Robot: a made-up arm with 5 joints. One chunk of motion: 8 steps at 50 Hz.
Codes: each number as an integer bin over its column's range. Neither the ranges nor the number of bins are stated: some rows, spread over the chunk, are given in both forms.
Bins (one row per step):
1: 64 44 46 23 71 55
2: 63 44 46 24 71 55
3: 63 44 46 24 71 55
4: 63 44 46 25 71 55
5: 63 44 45 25 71 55
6: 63 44 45 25 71 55
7: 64 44 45 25 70 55
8: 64 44 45 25 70 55
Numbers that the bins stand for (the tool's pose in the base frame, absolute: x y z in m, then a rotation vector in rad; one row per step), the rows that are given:
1: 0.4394 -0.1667 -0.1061 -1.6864 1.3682 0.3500
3: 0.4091 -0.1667 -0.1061 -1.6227 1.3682 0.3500
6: 0.4091 -0.1667 -0.1364 -1.5591 1.3682 0.3500
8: 0.4394 -0.1667 -0.1364 -1.5591 1.3045 0.3500
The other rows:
2: 0.4091 -0.1667 -0.1061 -1.6227 1.3682 0.3500
4: 0.4091 -0.1667 -0.1061 -1.5591 1.3682 0.3500
5: 0.4091 -0.1667 -0.1364 -1.5591 1.3682 0.3500
7: 0.4394 -0.1667 -0.1364 -1.5591 1.3045 0.3500

